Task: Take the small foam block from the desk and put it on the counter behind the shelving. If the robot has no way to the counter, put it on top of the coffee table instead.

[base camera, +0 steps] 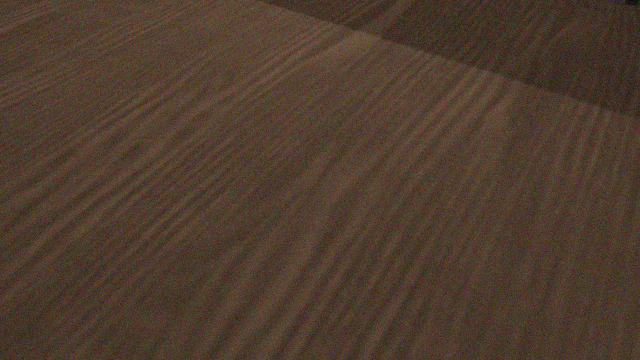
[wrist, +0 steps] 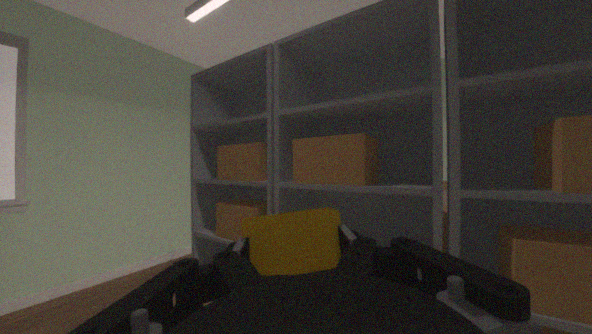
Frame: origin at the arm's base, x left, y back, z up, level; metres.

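Where they show: gripper, between the fingertips: (wrist: 294, 242).
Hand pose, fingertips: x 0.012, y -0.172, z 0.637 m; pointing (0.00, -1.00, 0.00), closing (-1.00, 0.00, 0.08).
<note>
After its pixels a point has its place.
The small foam block (wrist: 295, 242) @(z 0.645, x 0.012, y -0.146 m) is yellow and sits between the two fingertips in the wrist view. My gripper (wrist: 294, 242) @(z 0.637, x 0.012, y -0.172 m) is shut on it and holds it in front of the shelving. The grey shelving (wrist: 273, 125) @(z 0.965, x 0.095, y -1.489 m) runs from the middle to the right of the wrist view, with a narrow upright gap between two of its units at the right. The counter, the desk and the coffee table do not show in either view.
Orange-brown boxes (wrist: 330, 160) @(z 0.727, x -0.231, y -1.251 m) (wrist: 555, 275) @(z 0.294, x -0.955, y -0.728 m) stand on the shelves. A green wall (wrist: 110, 160) @(z 0.766, x 1.722, y -2.218 m) with a window (wrist: 7, 122) @(z 1.038, x 2.107, y -1.675 m) is at the left. A ceiling lamp (wrist: 207, 9) @(z 1.681, x 0.503, y -1.403 m) is above. The base camera shows wooden floor (base camera: 300, 200) @(z -0.396, x 0.039, y -0.377 m) with a darker shadow (base camera: 550, 50) @(z -0.396, x -0.408, y -0.726 m) at the top right.
</note>
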